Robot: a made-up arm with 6 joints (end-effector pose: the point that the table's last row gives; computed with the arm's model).
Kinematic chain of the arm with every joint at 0, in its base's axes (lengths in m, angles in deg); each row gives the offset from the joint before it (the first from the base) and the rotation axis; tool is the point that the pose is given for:
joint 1: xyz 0 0 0.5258 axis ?
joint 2: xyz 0 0 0 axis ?
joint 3: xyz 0 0 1.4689 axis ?
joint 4: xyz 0 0 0 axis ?
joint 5: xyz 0.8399 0 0 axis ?
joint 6: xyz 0 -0.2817 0 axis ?
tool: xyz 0 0 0
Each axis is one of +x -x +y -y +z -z.
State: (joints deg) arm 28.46 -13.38 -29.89 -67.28 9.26 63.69
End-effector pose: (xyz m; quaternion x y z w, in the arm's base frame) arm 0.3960 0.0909 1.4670 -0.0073 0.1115 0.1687 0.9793
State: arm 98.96 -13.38 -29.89 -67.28 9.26 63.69
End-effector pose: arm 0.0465 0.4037 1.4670 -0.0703 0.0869 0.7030 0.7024
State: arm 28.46 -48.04 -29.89 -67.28 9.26 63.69
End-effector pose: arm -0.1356 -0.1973 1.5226 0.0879 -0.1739 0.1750 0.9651
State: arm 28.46 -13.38 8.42 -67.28 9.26 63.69
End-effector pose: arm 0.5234 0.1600 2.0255 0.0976 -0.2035 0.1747 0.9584
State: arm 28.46 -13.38 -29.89 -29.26 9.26 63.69
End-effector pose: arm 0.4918 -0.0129 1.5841 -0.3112 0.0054 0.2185 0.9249
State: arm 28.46 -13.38 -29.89 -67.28 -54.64 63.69
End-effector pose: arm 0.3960 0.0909 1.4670 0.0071 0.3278 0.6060 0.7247
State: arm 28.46 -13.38 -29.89 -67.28 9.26 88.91
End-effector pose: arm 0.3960 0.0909 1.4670 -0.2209 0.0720 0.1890 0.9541
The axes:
joint 1: +z
joint 2: +y
joint 3: -y
joint 4: -x
joint 5: -y
joint 6: -x

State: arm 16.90 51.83 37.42 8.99 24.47 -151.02
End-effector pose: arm 1.9747 0.3091 1.2672 0.9323 0.1419 0.1372 0.3032
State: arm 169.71 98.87 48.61 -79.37 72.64 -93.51
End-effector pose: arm -1.7376 0.3683 -0.5235 0.5769 0.7101 0.2690 0.3008
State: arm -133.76 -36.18 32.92 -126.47 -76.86 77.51
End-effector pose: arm 0.3671 0.1412 2.4153 -0.5001 -0.1293 -0.2038 0.8317
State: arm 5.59 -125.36 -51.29 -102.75 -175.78 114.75
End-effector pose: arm -0.7059 -0.0066 0.4080 0.5588 0.3061 -0.7442 0.2008
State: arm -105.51 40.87 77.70 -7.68 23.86 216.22
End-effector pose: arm -0.7118 -1.5210 2.1099 0.3888 -0.7584 0.1287 0.5070
